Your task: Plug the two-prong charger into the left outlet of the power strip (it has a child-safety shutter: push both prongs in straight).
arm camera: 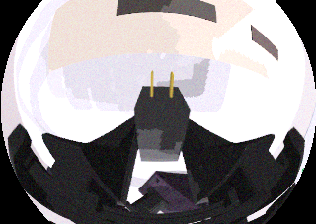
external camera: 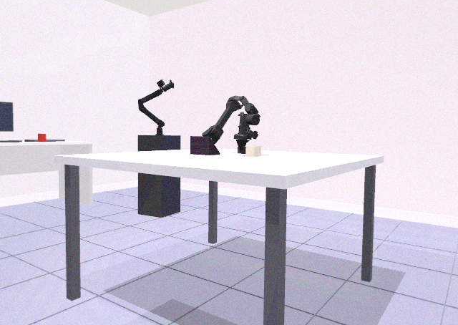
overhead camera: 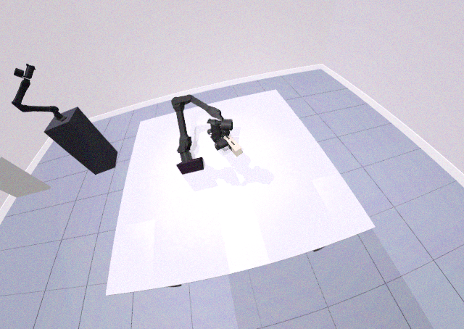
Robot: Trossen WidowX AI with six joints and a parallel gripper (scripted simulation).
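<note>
Now: the dark charger 2 cm ahead of my gripper tip and 1 cm above it.
</note>
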